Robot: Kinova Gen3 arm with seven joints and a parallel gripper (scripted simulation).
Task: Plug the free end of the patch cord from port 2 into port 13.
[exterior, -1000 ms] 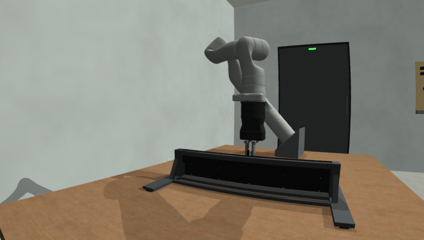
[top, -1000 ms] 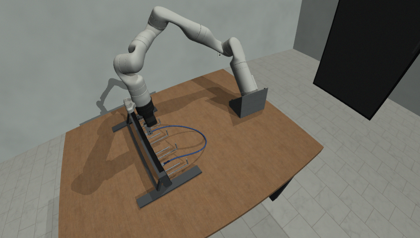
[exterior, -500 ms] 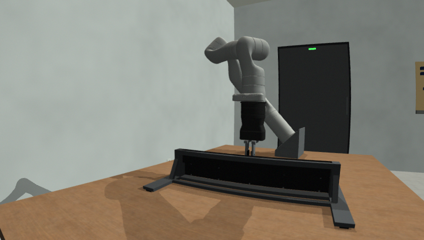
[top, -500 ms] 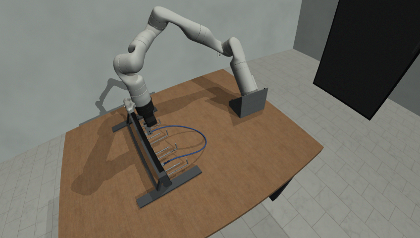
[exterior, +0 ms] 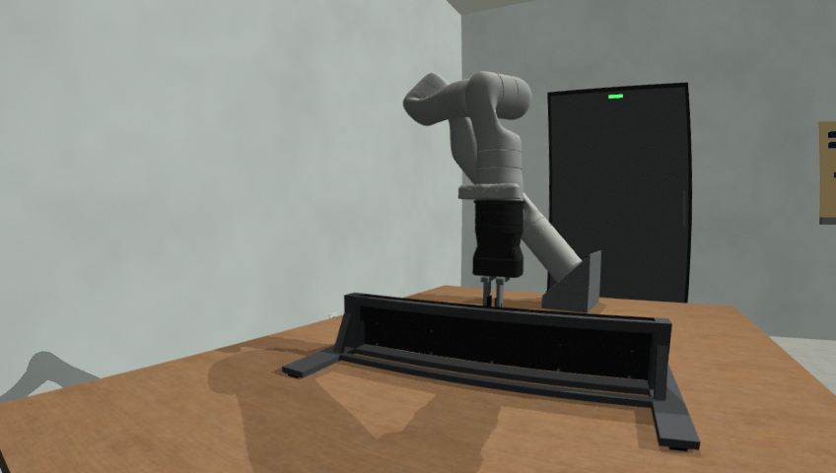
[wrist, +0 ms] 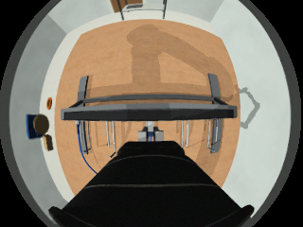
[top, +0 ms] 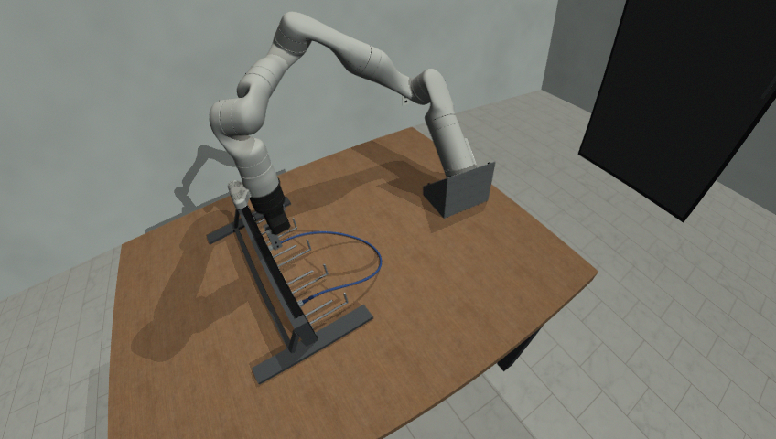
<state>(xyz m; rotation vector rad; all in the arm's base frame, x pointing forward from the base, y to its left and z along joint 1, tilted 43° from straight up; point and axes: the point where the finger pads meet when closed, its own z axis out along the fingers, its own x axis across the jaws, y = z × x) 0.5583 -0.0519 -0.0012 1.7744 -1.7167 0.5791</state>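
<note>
Now: the pale plug 10 mm ahead of my hand and 10 mm below it.
</note>
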